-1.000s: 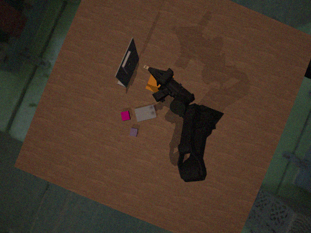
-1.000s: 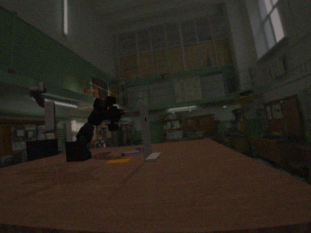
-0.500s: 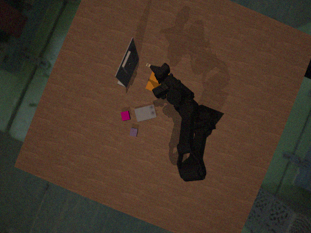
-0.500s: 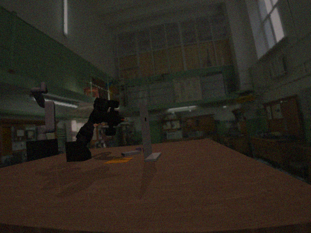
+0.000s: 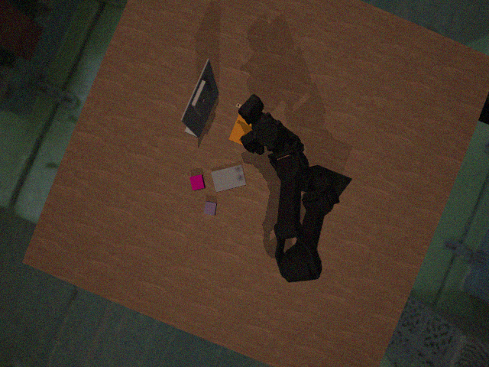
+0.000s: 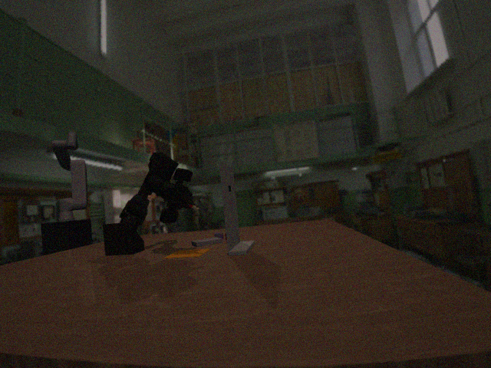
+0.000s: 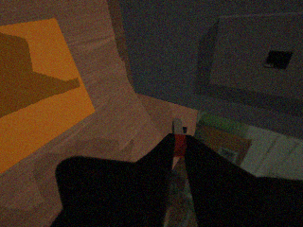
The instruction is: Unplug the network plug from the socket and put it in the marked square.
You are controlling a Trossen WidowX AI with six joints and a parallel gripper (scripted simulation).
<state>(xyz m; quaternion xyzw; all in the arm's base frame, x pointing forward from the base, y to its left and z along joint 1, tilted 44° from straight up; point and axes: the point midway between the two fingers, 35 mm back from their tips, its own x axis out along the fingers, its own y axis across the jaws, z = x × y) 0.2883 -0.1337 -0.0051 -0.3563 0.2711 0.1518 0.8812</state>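
My gripper tip is 40 mm past the orange marked square, 20 mm to the right of it and 150 mm above it. Also, from my gripper tip: network plug 10 mm ahead; then upright grey panel 120 mm ahead, 30 mm to the left, 30 mm below; then grey flat plate 30 mm behind, 210 mm to the left, 140 mm below.
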